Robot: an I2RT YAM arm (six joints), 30 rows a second.
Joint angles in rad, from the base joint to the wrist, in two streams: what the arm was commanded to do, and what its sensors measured. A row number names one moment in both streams.
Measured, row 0: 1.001, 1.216, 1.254, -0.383, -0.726, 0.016
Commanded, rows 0 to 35: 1.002, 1.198, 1.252, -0.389, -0.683, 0.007; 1.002, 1.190, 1.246, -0.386, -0.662, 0.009; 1.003, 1.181, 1.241, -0.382, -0.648, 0.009; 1.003, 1.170, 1.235, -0.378, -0.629, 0.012; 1.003, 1.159, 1.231, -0.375, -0.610, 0.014; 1.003, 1.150, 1.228, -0.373, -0.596, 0.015; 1.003, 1.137, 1.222, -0.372, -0.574, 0.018; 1.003, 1.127, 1.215, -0.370, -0.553, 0.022; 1.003, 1.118, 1.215, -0.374, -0.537, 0.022; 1.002, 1.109, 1.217, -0.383, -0.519, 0.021; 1.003, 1.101, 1.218, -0.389, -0.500, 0.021; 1.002, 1.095, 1.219, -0.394, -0.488, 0.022; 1.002, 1.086, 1.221, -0.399, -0.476, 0.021; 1.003, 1.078, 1.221, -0.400, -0.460, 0.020; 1.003, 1.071, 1.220, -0.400, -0.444, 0.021; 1.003, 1.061, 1.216, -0.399, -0.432, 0.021; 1.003, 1.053, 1.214, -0.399, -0.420, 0.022; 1.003, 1.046, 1.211, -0.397, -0.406, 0.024; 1.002, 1.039, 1.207, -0.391, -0.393, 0.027; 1.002, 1.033, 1.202, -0.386, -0.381, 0.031; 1.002, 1.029, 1.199, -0.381, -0.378, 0.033; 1.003, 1.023, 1.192, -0.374, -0.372, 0.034; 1.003, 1.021, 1.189, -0.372, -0.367, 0.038; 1.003, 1.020, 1.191, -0.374, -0.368, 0.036; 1.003, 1.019, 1.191, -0.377, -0.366, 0.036; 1.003, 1.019, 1.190, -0.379, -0.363, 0.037; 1.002, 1.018, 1.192, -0.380, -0.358, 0.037; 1.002, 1.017, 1.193, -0.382, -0.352, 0.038; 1.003, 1.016, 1.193, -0.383, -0.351, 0.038; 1.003, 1.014, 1.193, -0.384, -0.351, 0.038; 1.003, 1.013, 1.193, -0.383, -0.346, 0.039; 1.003, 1.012, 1.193, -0.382, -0.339, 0.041; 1.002, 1.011, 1.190, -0.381, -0.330, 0.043; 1.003, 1.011, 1.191, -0.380, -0.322, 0.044; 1.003, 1.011, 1.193, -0.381, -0.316, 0.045; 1.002, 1.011, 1.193, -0.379, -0.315, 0.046
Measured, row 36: 1.002, 1.013, 1.190, -0.414, -0.337, 0.028
